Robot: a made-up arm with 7 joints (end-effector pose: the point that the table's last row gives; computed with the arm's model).
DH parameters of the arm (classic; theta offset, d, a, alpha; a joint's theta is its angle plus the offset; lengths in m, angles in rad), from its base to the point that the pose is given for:
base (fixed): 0 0 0 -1.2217
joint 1: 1.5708 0 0 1.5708
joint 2: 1.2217 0 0 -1.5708
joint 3: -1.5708 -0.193 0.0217 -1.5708
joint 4: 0 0 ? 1.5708
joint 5: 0 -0.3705 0 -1.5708
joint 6: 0 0 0 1.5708
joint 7: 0 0 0 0
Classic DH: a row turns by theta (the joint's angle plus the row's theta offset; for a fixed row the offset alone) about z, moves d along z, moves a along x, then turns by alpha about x.
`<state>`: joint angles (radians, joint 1 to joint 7).
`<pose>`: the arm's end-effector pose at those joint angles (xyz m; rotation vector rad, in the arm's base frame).
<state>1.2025 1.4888 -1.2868 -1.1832 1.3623 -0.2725 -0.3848</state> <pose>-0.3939 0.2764 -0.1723 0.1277 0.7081 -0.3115</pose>
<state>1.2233 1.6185 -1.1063 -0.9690 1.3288 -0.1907 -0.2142</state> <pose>-0.3189 0.4080 -0.1274 0.5025 0.7451 -0.3367</pose>
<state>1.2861 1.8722 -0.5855 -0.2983 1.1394 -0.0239 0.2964</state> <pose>-0.0516 0.5550 0.1049 1.5547 0.4113 -0.2260</pose>
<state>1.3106 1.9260 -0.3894 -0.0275 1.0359 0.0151 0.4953</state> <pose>0.0050 0.5258 0.2060 1.8975 0.1672 -0.1055</pose>
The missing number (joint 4, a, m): -0.0449
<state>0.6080 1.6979 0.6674 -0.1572 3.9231 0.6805 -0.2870</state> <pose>-0.0362 0.5577 0.0959 -1.1923 -2.4391 1.3454</pose>
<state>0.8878 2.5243 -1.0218 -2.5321 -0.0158 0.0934 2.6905</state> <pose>-0.0957 0.1464 -0.2233 0.2234 0.4623 0.9419</pose>
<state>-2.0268 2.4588 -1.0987 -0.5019 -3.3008 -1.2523 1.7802</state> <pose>-0.1705 0.5048 0.1813 0.7920 0.8007 0.4361</pose>
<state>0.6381 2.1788 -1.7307 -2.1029 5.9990 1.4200 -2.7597</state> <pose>-0.2466 0.2066 -0.1752 1.3179 -0.7914 1.0695</pose>
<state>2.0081 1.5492 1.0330 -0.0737 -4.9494 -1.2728 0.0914</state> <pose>-0.1835 0.4683 0.2592 2.0093 -0.9928 -0.7918</pose>
